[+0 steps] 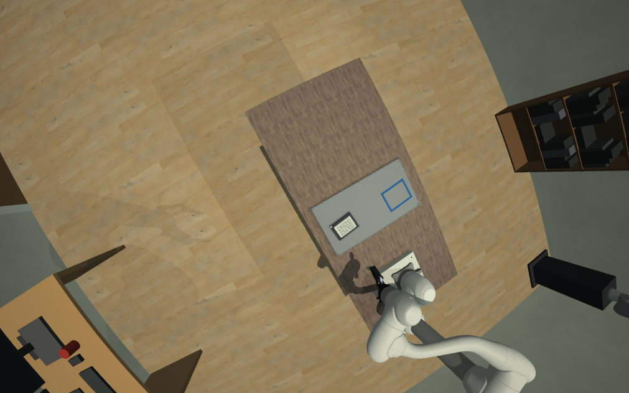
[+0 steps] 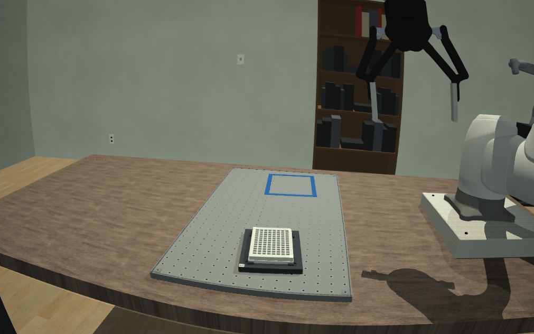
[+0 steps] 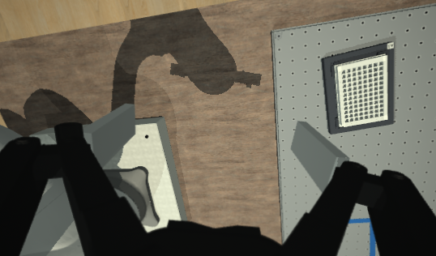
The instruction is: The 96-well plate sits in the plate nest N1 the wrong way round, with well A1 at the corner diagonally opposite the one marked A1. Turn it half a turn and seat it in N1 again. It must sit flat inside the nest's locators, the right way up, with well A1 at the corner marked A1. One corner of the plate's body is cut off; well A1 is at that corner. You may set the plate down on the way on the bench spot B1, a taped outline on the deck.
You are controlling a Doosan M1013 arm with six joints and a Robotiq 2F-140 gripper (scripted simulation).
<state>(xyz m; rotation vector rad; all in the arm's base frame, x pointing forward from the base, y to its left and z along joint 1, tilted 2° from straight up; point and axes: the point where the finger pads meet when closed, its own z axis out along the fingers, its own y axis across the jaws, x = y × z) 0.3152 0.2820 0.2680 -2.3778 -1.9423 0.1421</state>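
The white 96-well plate lies 290 mm below my hand, 250 mm ahead of it and 40 mm to the right of it. From my hand the other things lie so: A1 label: 290 mm below, 290 mm ahead, 40 mm to the left; then dark plate nest N1: 300 mm below, 250 mm ahead, 40 mm to the right.
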